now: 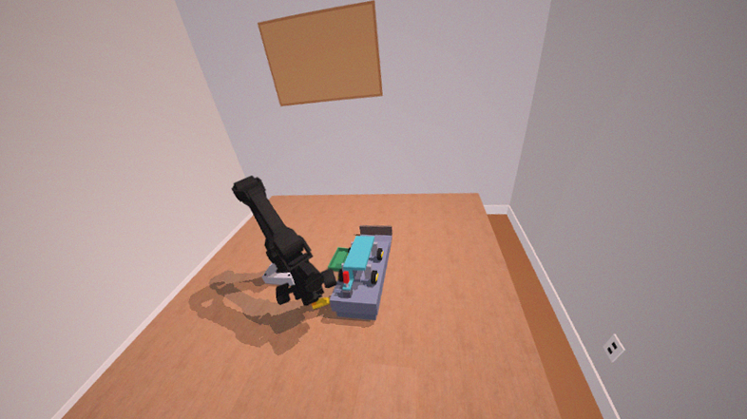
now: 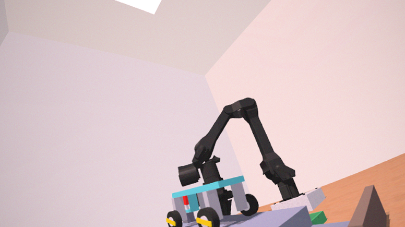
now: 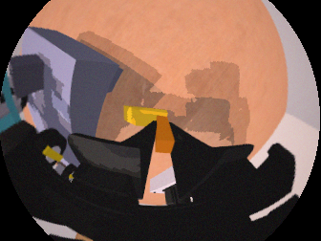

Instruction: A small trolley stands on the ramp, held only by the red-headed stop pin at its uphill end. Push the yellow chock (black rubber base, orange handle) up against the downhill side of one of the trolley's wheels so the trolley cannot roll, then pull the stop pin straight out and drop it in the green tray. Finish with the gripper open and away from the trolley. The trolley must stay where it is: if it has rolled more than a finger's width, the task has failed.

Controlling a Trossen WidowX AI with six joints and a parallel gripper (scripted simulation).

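Right now my gripper tip is 13 cm short of the red-headed stop pin and 9 cm below it. From my gripper tip the other things lie so: trolley (16 cm ahead, 12 cm to the left, 7 cm above); yellow chock (2 cm ahead, 1 cm to the left, 1 cm below); grey ramp (16 cm ahead, 12 cm to the left, 1 cm above).
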